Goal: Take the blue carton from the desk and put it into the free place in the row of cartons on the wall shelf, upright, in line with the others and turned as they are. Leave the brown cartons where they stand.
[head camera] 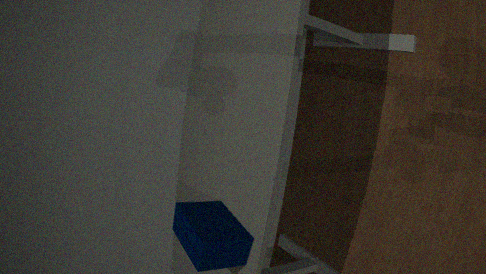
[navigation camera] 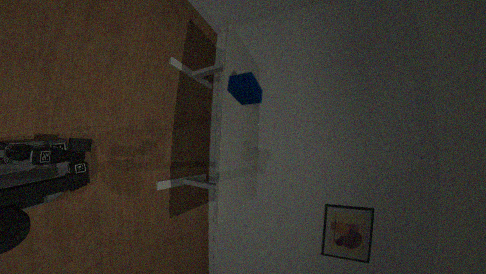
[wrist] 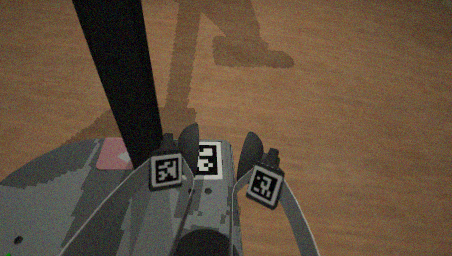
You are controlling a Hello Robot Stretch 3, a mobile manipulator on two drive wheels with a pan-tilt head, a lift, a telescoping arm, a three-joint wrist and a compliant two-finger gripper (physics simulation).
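Seen in the pictures: robot's base, origin of the base link: (navigation camera: 19,151).
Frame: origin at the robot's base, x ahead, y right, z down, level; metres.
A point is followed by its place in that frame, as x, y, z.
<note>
The blue carton (head camera: 212,236) {0.322, 0.945, -0.854} (navigation camera: 245,89) {0.324, 0.940, -0.852} stands on the white desk (head camera: 240,145) {0.042, 1.029, -0.721} (navigation camera: 235,130) {0.039, 1.017, -0.720}, close to the wall behind it. In the navigation view it is toward the upper end of the desk; in the head view it is near the bottom edge. My gripper (navigation camera: 86,157) (wrist: 221,145) {0.016, -0.070, -0.271} is open, with a gap between its fingertips. It is over the floor, well apart from the desk and the carton. The wall shelf and the brown cartons do not show in these views.
White desk legs (head camera: 402,43) (navigation camera: 165,185) reach out over the wooden floor (head camera: 430,200) {0.240, 0.660, -0.001} (navigation camera: 100,75) {0.473, 0.386, -0.001} (wrist: 360,100). A framed picture (navigation camera: 324,230) {-1.011, 1.466, -1.448} hangs on the wall. The robot's black mast (wrist: 117,65) rises beside the gripper in the wrist view. The views are dim.
</note>
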